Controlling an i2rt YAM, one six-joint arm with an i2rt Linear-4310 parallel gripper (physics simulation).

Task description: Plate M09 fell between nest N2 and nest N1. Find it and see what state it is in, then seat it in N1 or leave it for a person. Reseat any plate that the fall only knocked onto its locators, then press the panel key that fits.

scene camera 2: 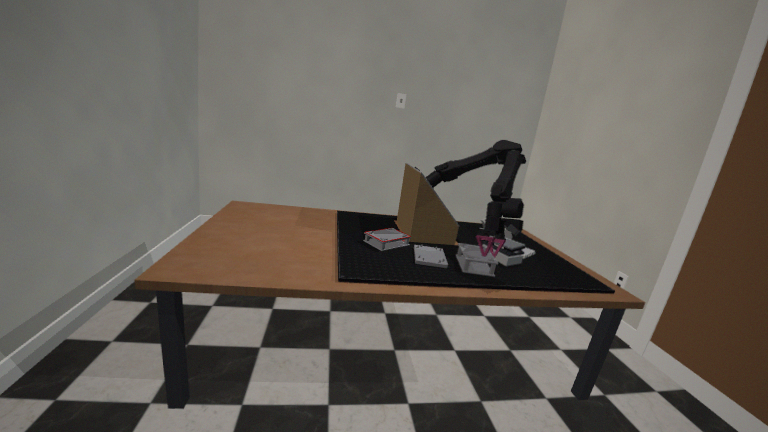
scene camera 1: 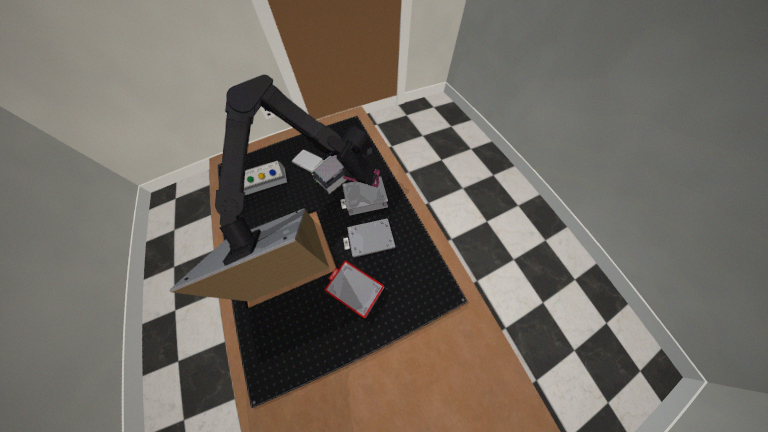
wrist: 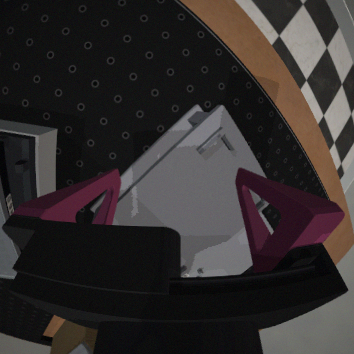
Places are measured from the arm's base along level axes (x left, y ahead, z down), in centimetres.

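Pixels of known places: gripper, fingertip midpoint: [scene camera 2: 488,256] [scene camera 1: 368,183] [wrist: 177,174]; arm's base, link origin: [scene camera 2: 426,185] [scene camera 1: 245,245].
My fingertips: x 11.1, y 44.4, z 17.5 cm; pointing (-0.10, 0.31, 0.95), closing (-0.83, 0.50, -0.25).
Ahead of a thing's pixels: the offset from my fingertips to its top centre. "pt": to the spot under its first point. Level surfaces: height alone.
My gripper [scene camera 1: 363,177] [scene camera 2: 490,250] [wrist: 177,174] is open, its two magenta fingers spread above a raised light grey nest with a grey plate on top [scene camera 1: 365,196] [scene camera 2: 476,262] [wrist: 175,195]. Nothing is held. Beside it lies a low grey nest or plate with small studs near its corners @(pt dx -20.0, dy -10.1, dz +3.7 cm) [scene camera 1: 371,237] [scene camera 2: 430,255]. Farther along sits a red-edged plate @(dx -33.4, dy -24.4, dz +0.7 cm) [scene camera 1: 354,290] [scene camera 2: 386,234], turned at an angle on a grey base. The key panel @(dx +30.4, dy -39.8, dz -3.1 cm) [scene camera 1: 263,176] has green, yellow and blue keys. Labels are too small to read, so I cannot tell which plate is M09.
A grey box with a darker block on it [scene camera 1: 328,169] [scene camera 2: 510,258] stands past the raised nest; its light rim @(pt dx +10.3, dy -4.1, dz +2.9 cm) [wrist: 46,155] shows in the wrist view. A white pad @(dx +30.0, dy -17.0, dz +3.9 cm) [scene camera 1: 307,160] lies beside it. The wedge-shaped arm stand [scene camera 1: 284,263] [scene camera 2: 424,214] rises from the black mat @(dz +5.2 cm) [scene camera 1: 300,343] [scene camera 2: 370,268].
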